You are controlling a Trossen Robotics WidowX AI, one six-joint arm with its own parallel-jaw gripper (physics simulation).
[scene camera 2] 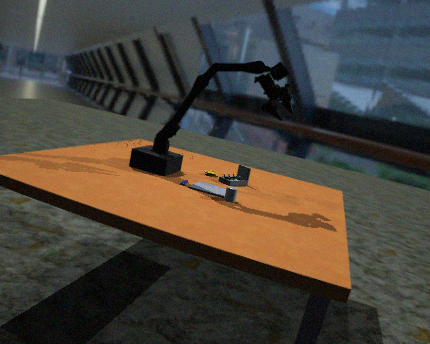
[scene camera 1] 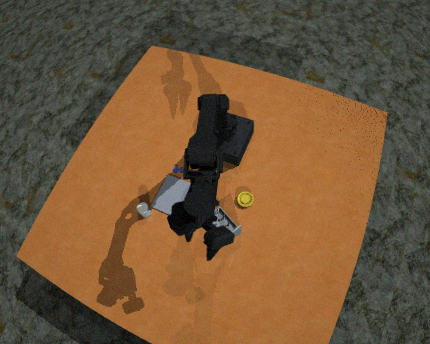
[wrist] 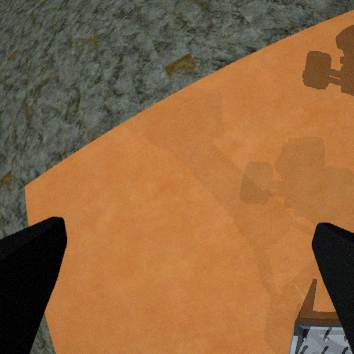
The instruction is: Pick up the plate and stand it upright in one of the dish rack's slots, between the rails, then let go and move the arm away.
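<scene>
The yellow round plate lies flat on the table beside the dish rack; it does not show in the wrist view. The grey dish rack has short pegs and a tall upright panel at one end. The arm hides part of it in scene camera 1, and a corner of the rack shows at the lower right in the wrist view. My gripper is open and empty, high above the table, beyond the rack from the arm's base. Plate and gripper are well apart.
A flat grey slab lies near the rack. A whitish cylinder stands by its outer end. A small blue object lies near its other end. The arm's black base stands behind.
</scene>
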